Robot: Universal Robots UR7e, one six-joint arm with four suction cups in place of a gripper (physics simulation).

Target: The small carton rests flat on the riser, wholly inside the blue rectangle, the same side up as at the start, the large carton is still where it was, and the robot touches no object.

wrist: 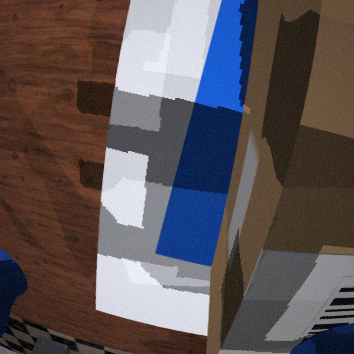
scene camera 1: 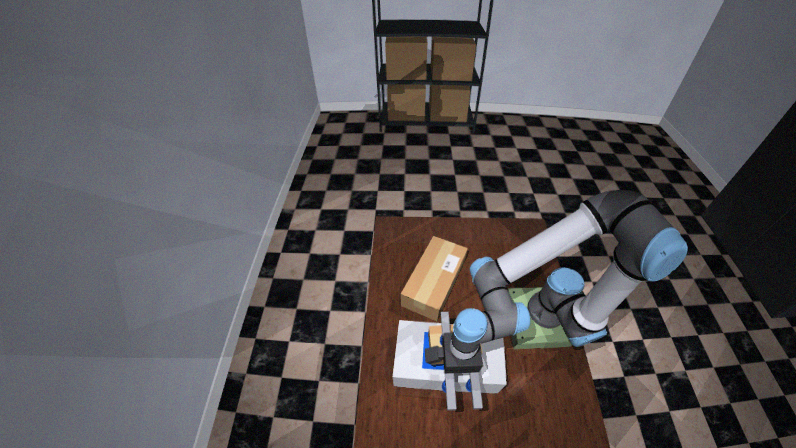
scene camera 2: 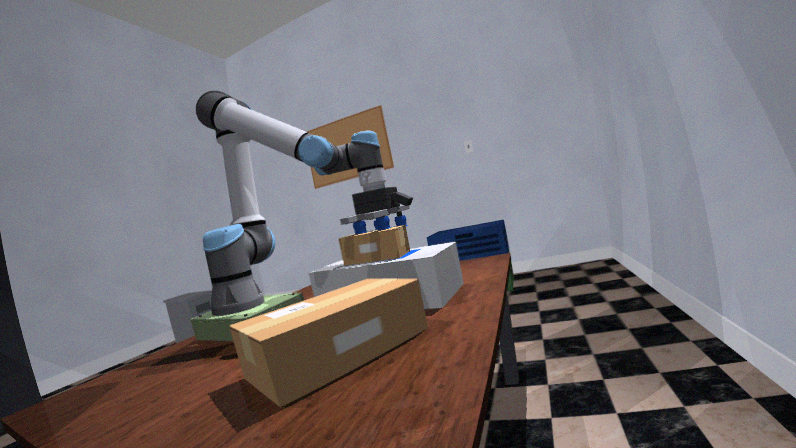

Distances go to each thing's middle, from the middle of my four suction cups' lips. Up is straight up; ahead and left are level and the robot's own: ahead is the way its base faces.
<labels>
My suction cup is now 20 mm short of the small carton (scene camera 2: pixel 392 243), 70 mm to the left of it and 40 mm above it. The rest, counted from my suction cup: large carton (scene camera 2: pixel 287 353) 130 mm ahead, 380 mm to the right, 150 mm below; white riser (scene camera 2: pixel 437 267) 20 mm ahead, 60 mm to the right, 140 mm below.
</labels>
